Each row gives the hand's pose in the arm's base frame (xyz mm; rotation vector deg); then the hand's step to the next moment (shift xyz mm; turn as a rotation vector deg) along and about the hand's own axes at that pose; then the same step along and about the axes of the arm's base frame.
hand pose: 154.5 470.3 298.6 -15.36 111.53 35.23
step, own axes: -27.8 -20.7 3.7 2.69 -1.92 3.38
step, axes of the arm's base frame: 24.4 -17.8 17.3 2.29 0.39 -4.12
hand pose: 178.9 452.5 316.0 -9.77 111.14 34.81
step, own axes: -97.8 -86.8 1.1 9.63 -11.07 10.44
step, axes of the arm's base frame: 77.2 -88.9 56.9 8.44 -3.01 -15.62
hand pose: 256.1 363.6 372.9 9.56 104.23 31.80
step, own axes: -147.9 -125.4 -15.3 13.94 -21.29 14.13
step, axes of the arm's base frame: 53.8 -171.4 74.7 12.17 -9.26 -24.77
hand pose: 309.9 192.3 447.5 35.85 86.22 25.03
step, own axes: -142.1 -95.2 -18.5 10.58 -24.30 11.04
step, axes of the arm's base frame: -34.3 -160.4 51.8 8.64 -13.35 -23.91
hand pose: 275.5 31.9 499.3 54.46 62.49 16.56
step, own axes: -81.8 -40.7 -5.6 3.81 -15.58 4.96
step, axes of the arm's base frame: -52.9 -72.3 18.7 2.34 -9.34 -13.76
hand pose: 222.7 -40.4 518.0 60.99 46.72 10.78
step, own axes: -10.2 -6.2 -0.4 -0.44 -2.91 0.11
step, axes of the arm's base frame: -8.9 -8.0 -0.1 -0.92 -1.75 -2.18
